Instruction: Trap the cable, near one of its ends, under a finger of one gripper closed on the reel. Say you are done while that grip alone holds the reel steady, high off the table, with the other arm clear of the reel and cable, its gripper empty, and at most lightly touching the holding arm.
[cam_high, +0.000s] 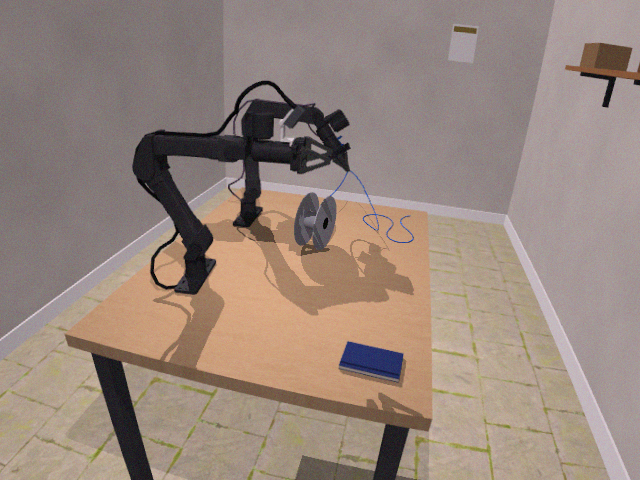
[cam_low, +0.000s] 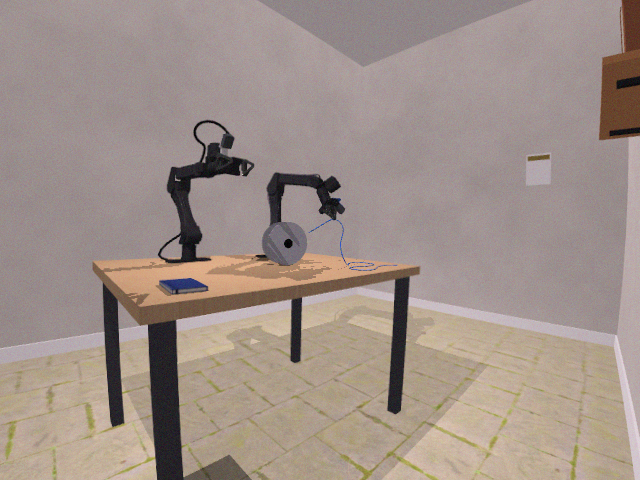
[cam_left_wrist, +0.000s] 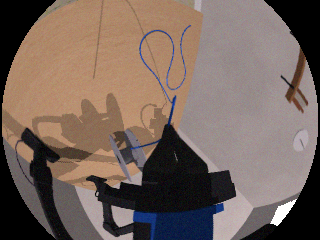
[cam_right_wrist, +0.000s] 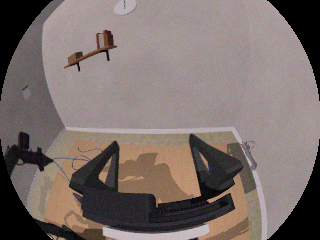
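Right now my right hand is 310 mm above the grey reel, 280 mm to the right of it and 70 mm past it. From my right hand the other things lie so: blue book (400 mm below, 290 mm to the right, 180 mm ahead).
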